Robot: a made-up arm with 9 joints. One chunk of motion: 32 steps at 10 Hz.
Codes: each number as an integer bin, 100 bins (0 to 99) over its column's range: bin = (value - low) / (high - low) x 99, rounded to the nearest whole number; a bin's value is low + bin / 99 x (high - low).
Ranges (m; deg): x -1.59..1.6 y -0.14..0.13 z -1.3..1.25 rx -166..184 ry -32..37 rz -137..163
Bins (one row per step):
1: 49 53 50 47 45 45
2: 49 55 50 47 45 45
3: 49 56 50 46 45 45
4: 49 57 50 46 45 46
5: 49 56 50 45 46 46
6: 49 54 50 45 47 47
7: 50 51 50 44 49 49
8: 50 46 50 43 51 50
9: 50 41 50 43 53 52
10: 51 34 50 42 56 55
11: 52 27 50 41 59 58
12: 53 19 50 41 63 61
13: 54 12 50 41 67 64
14: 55 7 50 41 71 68
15: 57 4 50 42 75 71
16: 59 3 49 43 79 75
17: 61 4 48 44 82 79
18: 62 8 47 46 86 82
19: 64 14 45 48 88 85
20: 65 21 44 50 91 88
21: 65 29 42 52 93 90
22: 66 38 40 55 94 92
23: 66 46 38 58 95 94
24: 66 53 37 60 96 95
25: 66 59 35 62 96 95
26: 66 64 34 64 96 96
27: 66 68 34 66 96 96
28: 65 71 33 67 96 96
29: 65 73 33 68 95 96
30: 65 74 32 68 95 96
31: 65 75 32 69 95 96
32: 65 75 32 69 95 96
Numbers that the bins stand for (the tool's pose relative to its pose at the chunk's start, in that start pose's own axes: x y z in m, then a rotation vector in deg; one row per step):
1: -0.0111 0.0045 -0.0121 0.16 -0.64 -0.64
2: -0.0111 0.0100 -0.0121 0.16 -0.64 -0.64
3: -0.0111 0.0127 -0.0121 -3.37 -0.64 -0.64
4: -0.0111 0.0155 -0.0121 -3.37 -0.64 2.39
5: -0.0111 0.0127 -0.0121 -6.91 0.06 2.39
6: -0.0111 0.0073 -0.0121 -6.91 0.76 5.42
7: 0.0211 -0.0009 -0.0121 -10.44 2.15 11.48
8: 0.0211 -0.0145 -0.0121 -13.98 3.55 14.52
9: 0.0211 -0.0282 -0.0121 -13.98 4.94 20.58
10: 0.0533 -0.0473 -0.0121 -17.52 7.03 29.67
11: 0.0856 -0.0664 -0.0121 -21.05 9.12 38.76
12: 0.1178 -0.0882 -0.0121 -21.05 11.91 47.85
13: 0.1500 -0.1073 -0.0121 -21.05 14.70 56.94
14: 0.1822 -0.1209 -0.0121 -21.05 17.48 69.06
15: 0.2467 -0.1291 -0.0121 -17.52 20.27 78.15
16: 0.3111 -0.1318 -0.0379 -13.98 23.06 90.27
17: 0.3756 -0.1291 -0.0636 -10.44 25.15 102.39
18: 0.4078 -0.1182 -0.0894 -3.37 27.94 111.48
19: 0.4722 -0.1018 -0.1409 3.70 29.33 120.58
20: 0.5044 -0.0827 -0.1667 10.77 31.42 129.67
21: 0.5044 -0.0609 -0.2182 17.84 32.82 135.73
22: 0.5367 -0.0364 -0.2697 28.44 33.52 141.79
23: 0.5367 -0.0145 -0.3212 39.05 34.21 147.85
24: 0.5367 0.0045 -0.3470 46.12 34.91 150.88
25: 0.5367 0.0209 -0.3985 53.19 34.91 150.88
26: 0.5367 0.0345 -0.4242 60.26 34.91 153.91
27: 0.5367 0.0455 -0.4242 67.33 34.91 153.91
28: 0.5044 0.0536 -0.4500 70.87 34.91 153.91
29: 0.5044 0.0591 -0.4500 74.40 34.21 153.91
30: 0.5044 0.0618 -0.4758 74.40 34.21 153.91
31: 0.5044 0.0645 -0.4758 77.94 34.21 153.91
32: 0.5044 0.0645 -0.4758 77.94 34.21 153.91

